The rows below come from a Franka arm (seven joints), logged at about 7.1 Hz.
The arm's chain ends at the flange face. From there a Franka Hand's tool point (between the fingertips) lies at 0.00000 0.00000 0.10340 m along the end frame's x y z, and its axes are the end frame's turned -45 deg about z.
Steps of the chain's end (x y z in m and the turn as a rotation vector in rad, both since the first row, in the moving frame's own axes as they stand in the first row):
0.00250 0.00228 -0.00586 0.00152 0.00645 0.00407
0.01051 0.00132 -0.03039 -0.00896 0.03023 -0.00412
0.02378 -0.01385 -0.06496 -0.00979 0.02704 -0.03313
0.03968 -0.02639 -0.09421 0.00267 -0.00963 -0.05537
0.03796 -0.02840 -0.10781 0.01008 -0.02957 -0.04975
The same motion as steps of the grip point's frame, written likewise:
0.00074 0.00374 -0.00586 -0.00349 0.00564 0.00407
0.00806 0.01123 -0.03044 -0.02771 0.01504 -0.00412
0.02791 0.00969 -0.06500 -0.02604 0.01220 -0.03313
0.04619 0.00851 -0.09422 0.00870 -0.00492 -0.05537
0.04543 0.00390 -0.10786 0.02804 -0.01378 -0.04975

